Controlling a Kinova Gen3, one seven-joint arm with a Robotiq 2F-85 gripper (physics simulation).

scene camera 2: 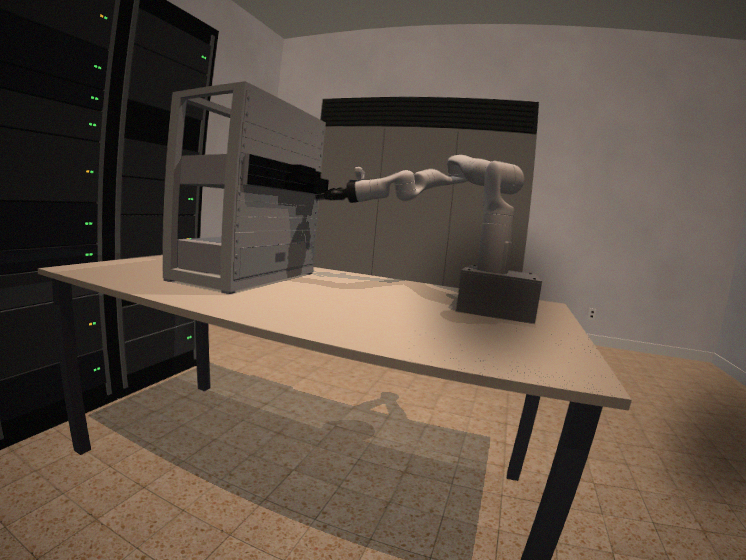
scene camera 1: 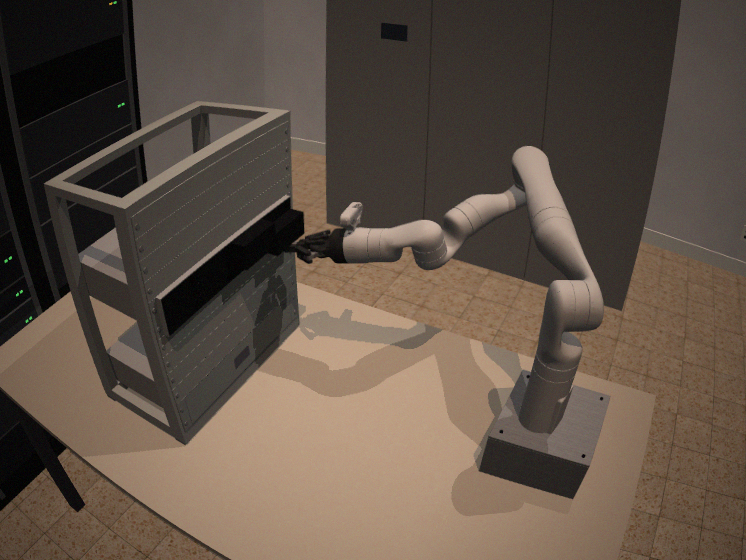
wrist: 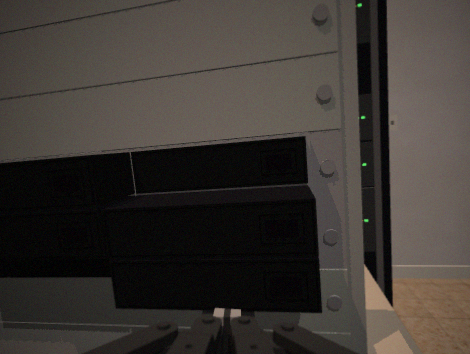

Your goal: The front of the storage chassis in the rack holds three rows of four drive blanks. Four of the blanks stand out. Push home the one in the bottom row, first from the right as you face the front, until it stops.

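Where they show: gripper, fingertip midpoint: [scene camera 2: 315, 197] [scene camera 1: 283, 246] [wrist: 229, 309]; arm's base at its link origin: [scene camera 2: 491, 271] [scene camera 1: 539, 417].
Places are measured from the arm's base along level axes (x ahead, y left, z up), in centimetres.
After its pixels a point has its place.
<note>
The storage chassis [scene camera 1: 198, 292] {x 60.8, y 33.2, z 22.9 cm} [scene camera 2: 265, 173] {x 60.3, y 35.4, z 23.1 cm} is a black band across the grey rack [scene camera 1: 204, 157] {x 64.4, y 25.4, z 47.7 cm} [scene camera 2: 235, 138] {x 61.3, y 47.1, z 31.6 cm}. In the wrist view, the bottom-row blank first from the right [wrist: 200, 286] {x 62.7, y 5.4, z 20.6 cm} stands out from the front. The middle-row blank [wrist: 200, 231] {x 62.7, y 5.1, z 23.4 cm} directly above it stands out too, with their faces about level. The top-row right blank [wrist: 215, 167] {x 66.2, y 5.5, z 26.3 cm} sits further back. My gripper [scene camera 1: 295, 246] {x 65.2, y 5.0, z 17.8 cm} [scene camera 2: 319, 195] {x 65.2, y 5.0, z 17.8 cm} [wrist: 229, 309] {x 65.2, y 5.0, z 17.8 cm} is shut and empty, its tips at the lower edge of the bottom-row blank, about mid-width. Whether they touch it cannot be told.
Blanks in the second column, top [wrist: 65, 181] {x 61.4, y 12.0, z 26.4 cm} and middle [wrist: 75, 235] {x 61.4, y 11.9, z 23.4 cm}, also stand out, left of the right column. Grey panels with screws lie above and below the chassis. The rack's right post [wrist: 352, 175] {x 69.4, y -2.2, z 25.0 cm} is close by. The rack and arm base [scene camera 1: 536, 464] {x -5.1, y 8.6, z -3.9 cm} stand on the table [scene camera 1: 361, 482] {x 24.7, y 27.9, z -11.9 cm}.
</note>
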